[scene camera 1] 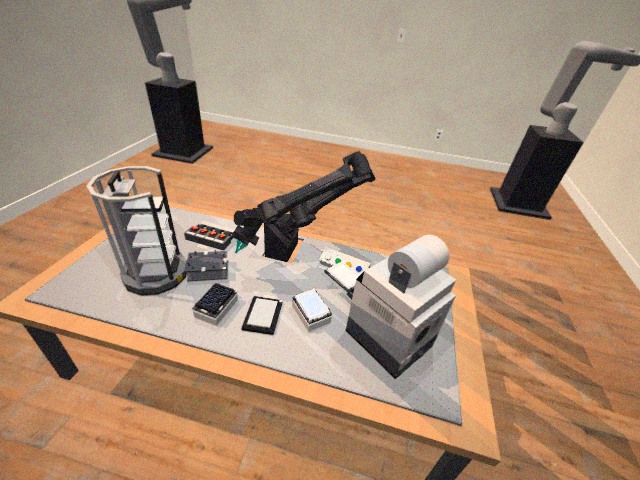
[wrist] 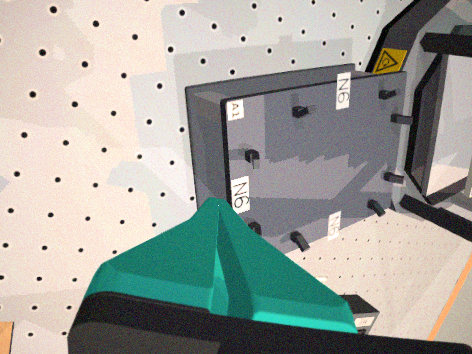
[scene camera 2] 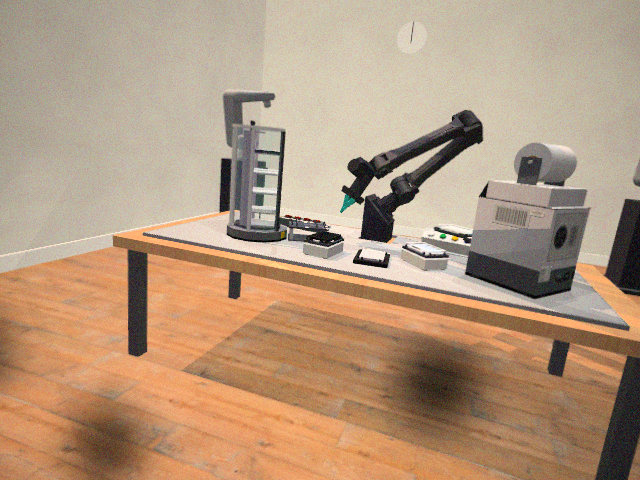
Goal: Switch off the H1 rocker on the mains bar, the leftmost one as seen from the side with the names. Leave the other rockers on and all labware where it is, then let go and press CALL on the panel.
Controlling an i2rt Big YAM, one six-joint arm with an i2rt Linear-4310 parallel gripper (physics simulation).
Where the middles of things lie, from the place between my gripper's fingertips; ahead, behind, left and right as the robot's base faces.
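Scene:
My hand's 9 cm short of the tall rack tower (scene camera 1: 123, 197), and it's also 10 cm below the tower and 33 cm to the left of it.

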